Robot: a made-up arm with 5 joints.
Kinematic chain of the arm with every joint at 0, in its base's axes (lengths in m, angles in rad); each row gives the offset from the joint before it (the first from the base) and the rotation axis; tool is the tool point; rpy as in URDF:
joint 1: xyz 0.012 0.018 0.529 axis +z
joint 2: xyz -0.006 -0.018 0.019 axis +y
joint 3: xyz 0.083 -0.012 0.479 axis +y
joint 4: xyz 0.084 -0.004 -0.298 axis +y
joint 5: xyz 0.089 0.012 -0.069 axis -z
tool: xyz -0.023 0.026 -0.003 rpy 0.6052 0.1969 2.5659
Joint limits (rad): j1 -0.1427..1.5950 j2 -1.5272..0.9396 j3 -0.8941..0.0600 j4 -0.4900..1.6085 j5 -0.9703..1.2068
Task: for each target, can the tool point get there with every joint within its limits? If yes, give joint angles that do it. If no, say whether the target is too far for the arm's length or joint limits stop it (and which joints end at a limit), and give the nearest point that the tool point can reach.
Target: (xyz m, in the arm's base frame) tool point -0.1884 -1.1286 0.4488
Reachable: no: too far | nearest point -0.0626 -0.4090 1.0253 | short by 0.931 m
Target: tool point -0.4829 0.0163 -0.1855
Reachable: no: joint limits stop it (at a limit: joint 1, joint 2, joint 5) | nearest point -0.0029 0.2708 0.3639 | short by 0.773 m
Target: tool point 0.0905 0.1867 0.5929
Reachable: yes | joints 1.2263 0.3675 -0.1148 1.2006 -0.6988
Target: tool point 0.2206 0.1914 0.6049
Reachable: yes | joints 0.7259 0.2283 -0.1411 0.2468 -0.4571
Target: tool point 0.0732 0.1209 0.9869
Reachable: yes | joints 0.9525 -0.7940 -0.5450 0.2749 0.3098
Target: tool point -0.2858 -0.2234 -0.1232
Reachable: no: joint limits stop it (at a limit: joint 1, joint 2, joint 5) | nearest point -0.0008 0.1856 0.4138 | short by 0.733 m
